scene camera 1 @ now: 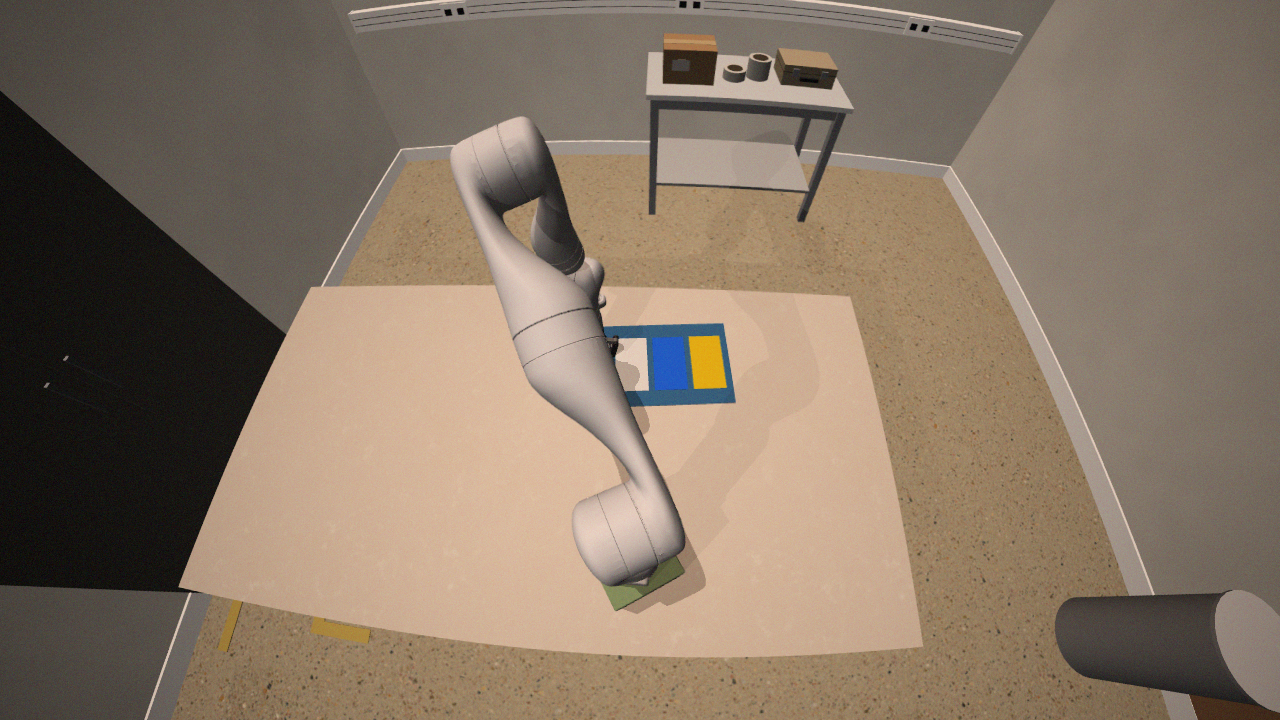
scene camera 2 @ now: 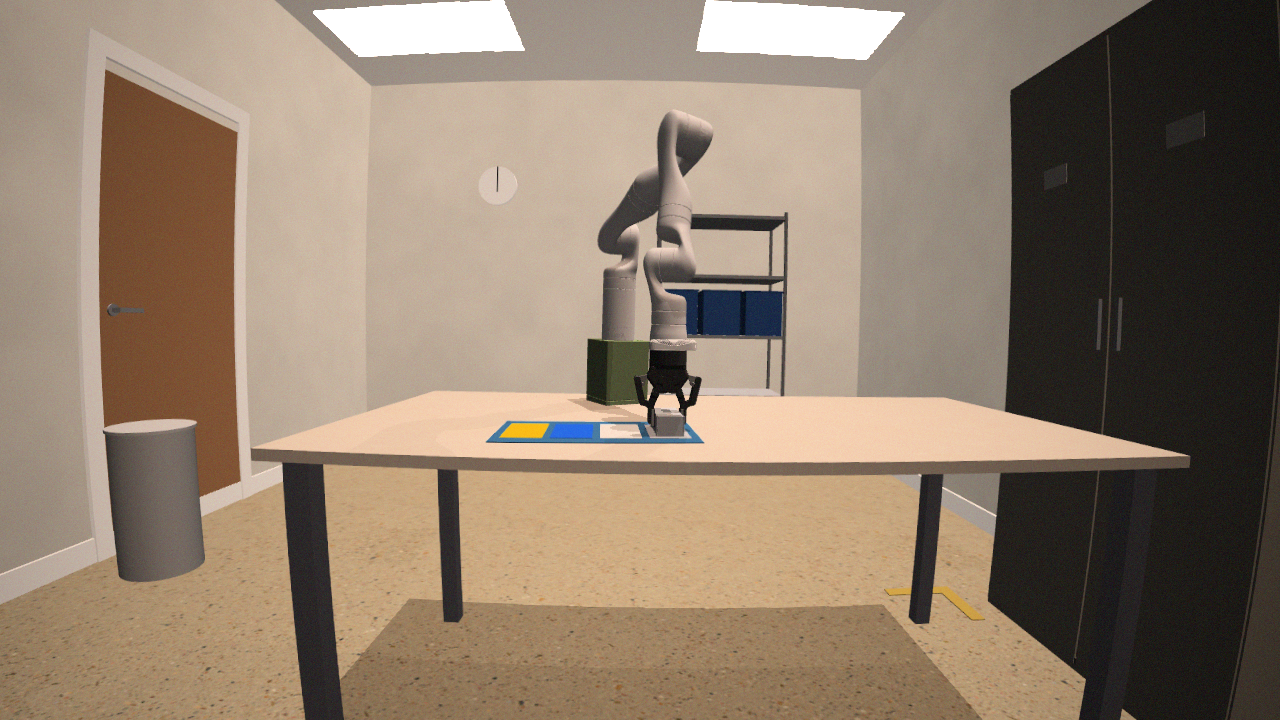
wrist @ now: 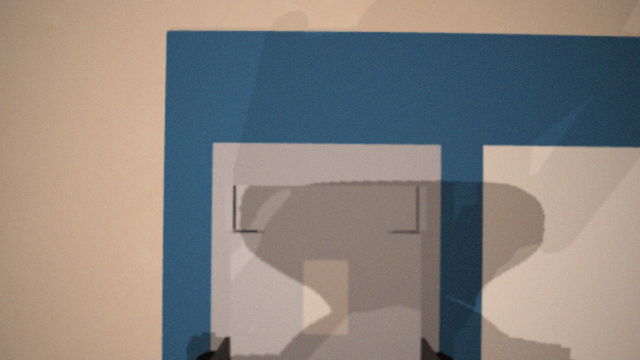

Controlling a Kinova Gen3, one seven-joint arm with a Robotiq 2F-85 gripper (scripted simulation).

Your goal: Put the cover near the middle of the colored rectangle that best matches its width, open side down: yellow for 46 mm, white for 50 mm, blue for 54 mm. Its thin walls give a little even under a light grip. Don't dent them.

Labels:
same spot on mat: (wrist: 463,91) = (scene camera 2: 646,440)

